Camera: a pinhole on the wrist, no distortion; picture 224 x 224 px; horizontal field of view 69.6 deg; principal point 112.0 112.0 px. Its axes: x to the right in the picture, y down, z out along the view. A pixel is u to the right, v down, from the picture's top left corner.
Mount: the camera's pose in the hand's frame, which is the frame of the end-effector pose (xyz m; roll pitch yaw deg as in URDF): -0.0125 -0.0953 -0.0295 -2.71 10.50 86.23
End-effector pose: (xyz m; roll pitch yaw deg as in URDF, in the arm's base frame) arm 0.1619 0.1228 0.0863 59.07 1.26 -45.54
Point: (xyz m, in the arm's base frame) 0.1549 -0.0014 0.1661
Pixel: 203.7 20.4
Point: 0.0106 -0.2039 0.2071
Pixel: 97.8 46.4
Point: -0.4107 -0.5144 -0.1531
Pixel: outside the picture
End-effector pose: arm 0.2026 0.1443 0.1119 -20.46 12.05 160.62
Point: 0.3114 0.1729 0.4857
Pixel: 33.5 181.4
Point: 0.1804 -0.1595 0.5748
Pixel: 141.4 153.6
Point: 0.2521 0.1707 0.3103
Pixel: 71.4 160.8
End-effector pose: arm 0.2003 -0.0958 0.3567 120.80 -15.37 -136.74
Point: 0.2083 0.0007 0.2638
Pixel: 159.0 207.3
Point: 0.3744 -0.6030 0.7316
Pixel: behind the camera
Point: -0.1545 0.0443 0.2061
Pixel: 126.8 58.8
